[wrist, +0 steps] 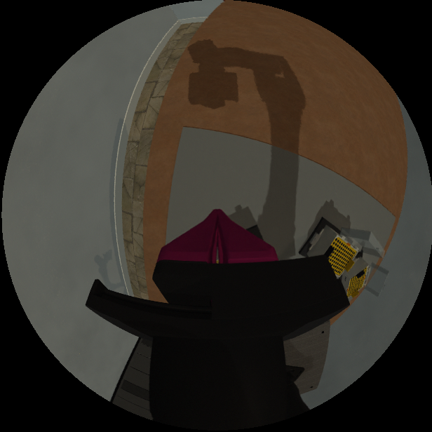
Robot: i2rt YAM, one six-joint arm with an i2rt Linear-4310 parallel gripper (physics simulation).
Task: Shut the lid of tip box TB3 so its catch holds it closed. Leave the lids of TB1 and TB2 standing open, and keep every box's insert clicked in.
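My gripper (217,215) is shut, its magenta fingertips together at the middle of the wrist view with nothing between them. TB3 is almost wholly hidden behind the fingers and gripper body; a dark corner of its base (254,230) shows just right of the fingers. Its lid and catch cannot be seen. TB1 (343,256), with a yellow insert, stands at the right, its clear lid (369,242) open. TB2 (357,281) stands beyond it, partly hidden, its clear lid (378,280) also open. Both inserts appear seated in their boxes; their labels do not show.
The boxes stand on a grey mat (215,170) on the brown table (345,110). The arm's shadow falls across both. A stone-patterned strip (134,200) runs beyond the table's left edge. A grey metal plate (320,357) shows at the lower right.
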